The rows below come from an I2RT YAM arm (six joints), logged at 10 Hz.
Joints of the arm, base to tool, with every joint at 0 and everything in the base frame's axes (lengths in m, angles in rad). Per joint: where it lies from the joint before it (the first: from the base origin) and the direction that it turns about. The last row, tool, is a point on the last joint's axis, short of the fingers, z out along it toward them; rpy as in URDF.
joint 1: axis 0 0 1 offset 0 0 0.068
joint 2: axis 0 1 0 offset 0.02 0.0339 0.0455
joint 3: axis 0 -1 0 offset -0.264 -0.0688 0
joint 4: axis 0 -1 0 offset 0.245 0.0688 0.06
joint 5: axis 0 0 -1 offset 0.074 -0.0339 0.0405
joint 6: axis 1 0 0 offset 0.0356 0 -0.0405
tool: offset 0 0 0 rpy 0 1.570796 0
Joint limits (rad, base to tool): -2.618..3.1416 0..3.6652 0..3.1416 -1.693..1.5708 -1.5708..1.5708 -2.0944..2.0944
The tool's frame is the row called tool.
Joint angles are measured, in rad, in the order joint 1, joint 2, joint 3, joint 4, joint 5, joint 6. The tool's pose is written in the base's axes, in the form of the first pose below.
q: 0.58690, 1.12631, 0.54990, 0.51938, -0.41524, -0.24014
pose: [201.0 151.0 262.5 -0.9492 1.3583 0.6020]
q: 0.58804, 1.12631, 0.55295, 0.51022, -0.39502, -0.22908
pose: [201.7 150.9 262.6 -0.9309 1.3776 0.5956]
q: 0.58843, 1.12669, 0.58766, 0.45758, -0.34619, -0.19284
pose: [205.2 151.5 268.9 -0.8789 1.4322 0.5849]
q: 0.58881, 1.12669, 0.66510, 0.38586, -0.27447, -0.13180
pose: [211.4 152.8 288.3 -0.7849 1.4799 0.5724]
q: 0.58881, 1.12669, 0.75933, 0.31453, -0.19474, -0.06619
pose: [217.0 153.2 314.1 -0.6734 1.5083 0.5582]
